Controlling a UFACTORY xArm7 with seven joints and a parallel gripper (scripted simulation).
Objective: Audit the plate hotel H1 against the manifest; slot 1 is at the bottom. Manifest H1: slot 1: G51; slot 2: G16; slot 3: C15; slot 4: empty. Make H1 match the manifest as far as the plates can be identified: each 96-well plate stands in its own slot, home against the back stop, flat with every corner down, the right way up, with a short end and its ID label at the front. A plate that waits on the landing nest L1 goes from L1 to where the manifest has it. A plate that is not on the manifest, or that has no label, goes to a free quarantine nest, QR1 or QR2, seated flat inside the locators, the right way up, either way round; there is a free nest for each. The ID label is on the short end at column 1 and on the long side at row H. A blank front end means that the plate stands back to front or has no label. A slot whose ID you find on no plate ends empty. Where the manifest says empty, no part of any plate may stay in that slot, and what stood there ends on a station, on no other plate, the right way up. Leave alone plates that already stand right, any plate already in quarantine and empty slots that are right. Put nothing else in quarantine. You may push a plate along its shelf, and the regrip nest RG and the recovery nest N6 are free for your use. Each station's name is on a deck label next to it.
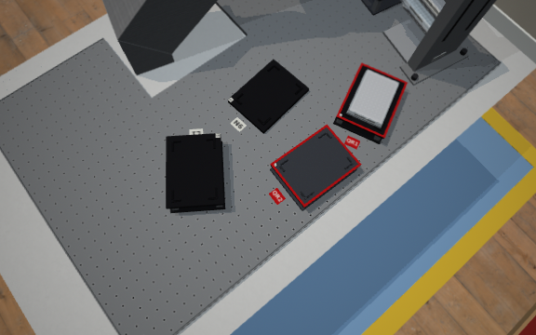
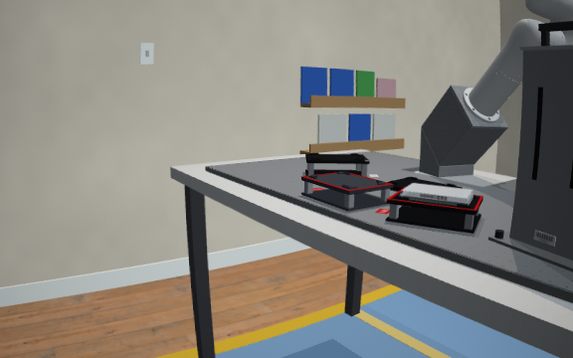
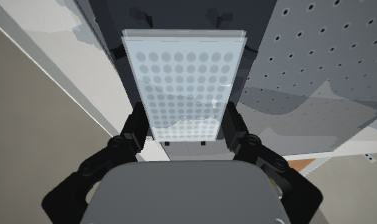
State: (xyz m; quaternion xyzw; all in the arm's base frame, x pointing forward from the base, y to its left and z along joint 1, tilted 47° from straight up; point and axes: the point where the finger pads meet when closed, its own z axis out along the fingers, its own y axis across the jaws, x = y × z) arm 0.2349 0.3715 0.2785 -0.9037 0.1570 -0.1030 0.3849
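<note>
Now: hand 20 mm above the regrip nest RG and 10 mm short of it. Round my hand: RG deck label (90 mm behind, 80 mm below, 20 mm to the left); H1 deck label (160 mm ahead, 80 mm below, 60 mm to the left); plate hotel H1 (270 mm ahead, 70 mm above, 60 mm to the right).
</note>
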